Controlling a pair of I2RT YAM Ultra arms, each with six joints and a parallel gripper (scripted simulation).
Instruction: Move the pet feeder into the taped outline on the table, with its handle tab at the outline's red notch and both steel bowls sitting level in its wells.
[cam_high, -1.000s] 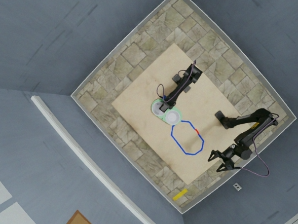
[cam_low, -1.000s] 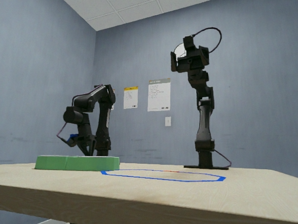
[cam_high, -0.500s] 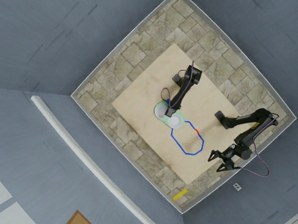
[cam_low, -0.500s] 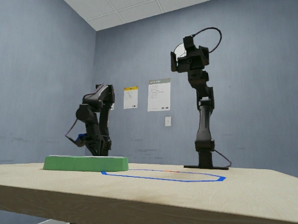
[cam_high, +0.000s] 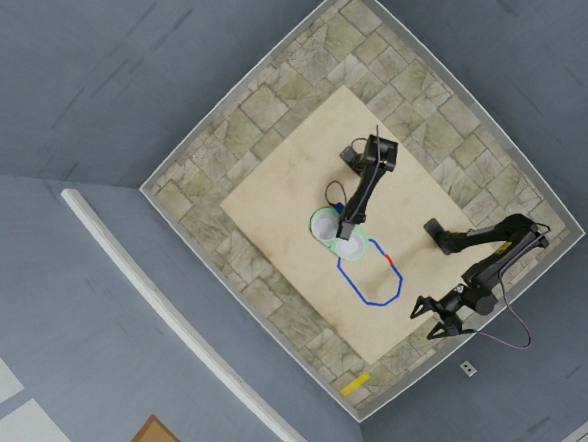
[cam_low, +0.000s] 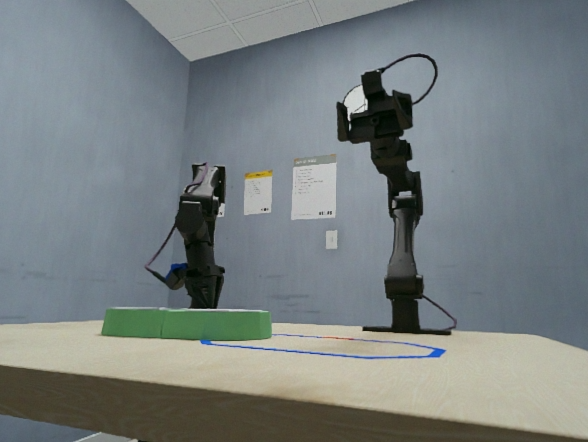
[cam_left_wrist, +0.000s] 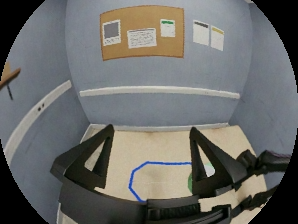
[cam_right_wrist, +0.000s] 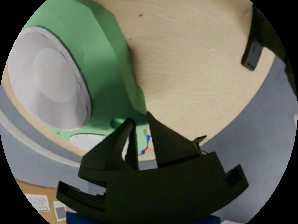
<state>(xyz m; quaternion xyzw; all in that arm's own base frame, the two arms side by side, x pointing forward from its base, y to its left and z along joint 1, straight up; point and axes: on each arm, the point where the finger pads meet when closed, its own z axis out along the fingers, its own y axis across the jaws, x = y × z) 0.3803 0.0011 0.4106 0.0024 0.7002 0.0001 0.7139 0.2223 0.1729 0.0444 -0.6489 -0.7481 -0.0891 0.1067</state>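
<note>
Now: right hand 80 mm short of the feeder and 20 mm above it.
</note>
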